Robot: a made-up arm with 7 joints. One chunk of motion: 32 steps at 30 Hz.
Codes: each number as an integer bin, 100 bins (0 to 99) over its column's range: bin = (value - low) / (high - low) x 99, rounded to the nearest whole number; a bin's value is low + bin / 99 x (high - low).
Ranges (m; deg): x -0.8..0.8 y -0.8..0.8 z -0.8..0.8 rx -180..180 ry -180..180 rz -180..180
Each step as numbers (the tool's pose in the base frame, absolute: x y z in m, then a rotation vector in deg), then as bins.
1 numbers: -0.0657 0.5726 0.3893 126.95 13.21 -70.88
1 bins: 45 85 74 84 53 30
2 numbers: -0.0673 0.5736 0.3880 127.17 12.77 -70.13
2 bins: 45 85 74 84 53 30
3 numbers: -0.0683 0.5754 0.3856 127.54 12.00 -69.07
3 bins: 45 85 73 85 53 31
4 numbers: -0.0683 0.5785 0.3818 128.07 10.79 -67.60
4 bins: 45 85 73 85 52 31
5 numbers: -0.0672 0.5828 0.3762 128.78 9.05 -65.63
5 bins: 45 86 73 85 52 31
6 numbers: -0.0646 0.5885 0.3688 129.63 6.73 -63.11
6 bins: 46 86 72 85 51 32
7 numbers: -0.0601 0.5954 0.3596 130.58 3.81 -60.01
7 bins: 46 86 72 85 51 33
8 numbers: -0.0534 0.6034 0.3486 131.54 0.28 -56.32
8 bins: 46 87 71 86 50 34
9 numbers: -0.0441 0.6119 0.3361 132.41 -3.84 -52.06
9 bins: 47 87 70 86 48 35
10 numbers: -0.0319 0.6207 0.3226 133.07 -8.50 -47.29
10 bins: 48 88 69 86 47 36
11 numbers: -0.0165 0.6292 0.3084 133.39 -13.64 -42.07
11 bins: 48 88 69 86 46 38
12 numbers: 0.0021 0.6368 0.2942 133.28 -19.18 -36.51
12 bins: 50 89 68 86 44 39
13 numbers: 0.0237 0.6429 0.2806 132.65 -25.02 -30.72
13 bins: 51 89 67 86 43 41
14 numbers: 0.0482 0.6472 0.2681 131.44 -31.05 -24.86
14 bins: 52 90 66 86 41 43
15 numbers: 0.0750 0.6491 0.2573 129.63 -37.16 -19.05
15 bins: 54 90 65 85 39 44
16 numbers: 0.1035 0.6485 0.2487 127.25 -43.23 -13.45
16 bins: 56 90 65 84 38 46
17 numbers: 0.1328 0.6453 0.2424 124.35 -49.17 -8.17
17 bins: 58 89 64 84 36 47
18 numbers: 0.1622 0.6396 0.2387 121.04 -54.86 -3.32
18 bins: 60 89 64 83 34 49
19 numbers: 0.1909 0.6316 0.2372 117.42 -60.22 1.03
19 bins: 61 89 64 82 33 50
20 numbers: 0.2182 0.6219 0.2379 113.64 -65.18 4.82
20 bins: 63 88 64 81 32 51
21 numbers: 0.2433 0.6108 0.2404 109.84 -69.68 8.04
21 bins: 65 87 64 80 30 52
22 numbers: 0.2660 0.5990 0.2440 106.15 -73.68 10.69
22 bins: 66 87 65 79 29 52
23 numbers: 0.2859 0.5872 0.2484 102.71 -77.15 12.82
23 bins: 67 86 65 78 28 53
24 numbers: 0.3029 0.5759 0.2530 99.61 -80.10 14.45
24 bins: 68 85 65 77 27 53
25 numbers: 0.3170 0.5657 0.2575 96.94 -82.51 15.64
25 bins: 69 85 65 76 27 54
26 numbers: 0.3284 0.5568 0.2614 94.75 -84.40 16.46
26 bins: 70 84 66 76 26 54
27 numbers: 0.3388 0.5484 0.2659 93.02 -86.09 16.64
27 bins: 70 83 66 75 26 54
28 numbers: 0.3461 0.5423 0.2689 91.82 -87.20 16.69
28 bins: 71 83 66 75 26 54
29 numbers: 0.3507 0.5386 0.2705 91.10 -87.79 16.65
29 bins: 71 83 66 75 25 54
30 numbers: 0.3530 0.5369 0.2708 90.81 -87.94 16.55
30 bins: 71 83 66 74 25 54
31 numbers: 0.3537 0.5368 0.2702 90.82 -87.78 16.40
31 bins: 71 83 66 74 25 54
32 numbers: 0.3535 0.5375 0.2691 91.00 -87.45 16.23
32 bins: 71 83 66 75 25 54
